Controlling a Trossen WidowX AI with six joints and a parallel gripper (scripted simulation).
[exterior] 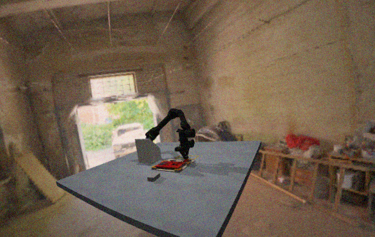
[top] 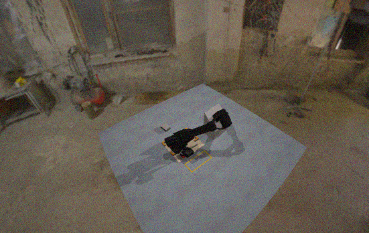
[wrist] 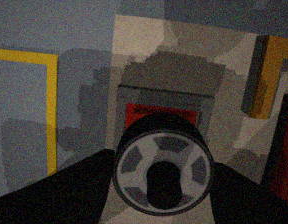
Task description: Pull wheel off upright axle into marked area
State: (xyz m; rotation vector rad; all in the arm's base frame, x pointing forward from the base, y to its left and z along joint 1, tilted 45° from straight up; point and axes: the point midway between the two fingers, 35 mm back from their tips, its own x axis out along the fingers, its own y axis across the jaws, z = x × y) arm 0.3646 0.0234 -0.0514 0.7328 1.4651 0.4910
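Now: gripper tip right at the dark wheel.
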